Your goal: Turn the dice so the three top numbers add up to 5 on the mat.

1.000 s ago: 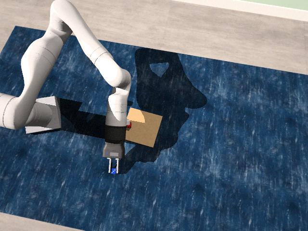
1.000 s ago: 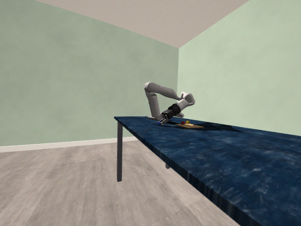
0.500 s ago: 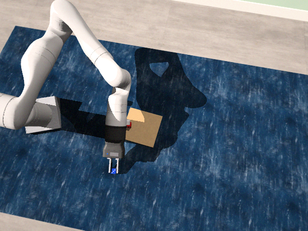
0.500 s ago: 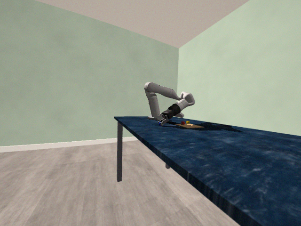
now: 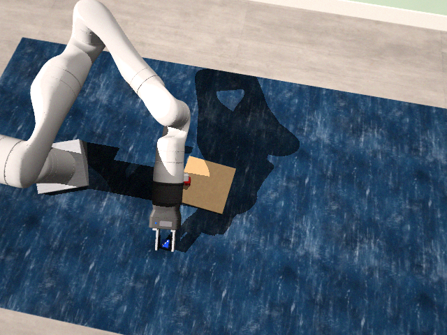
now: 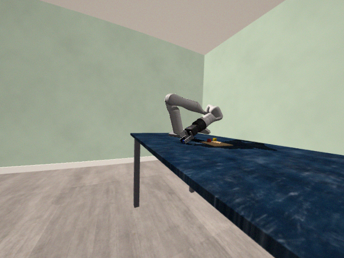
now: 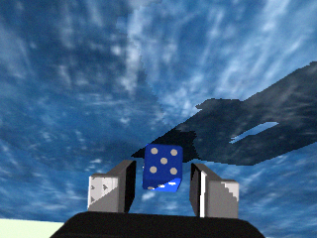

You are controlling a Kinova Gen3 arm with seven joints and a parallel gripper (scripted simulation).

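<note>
Now: the blue die 1 cm below my hand. Round my hand: red die 18 cm to the left, 1 cm below; then tan mat 5 cm ahead, 19 cm to the left, 2 cm below; then yellow die 5 cm behind, 27 cm to the left, 1 cm below.
</note>
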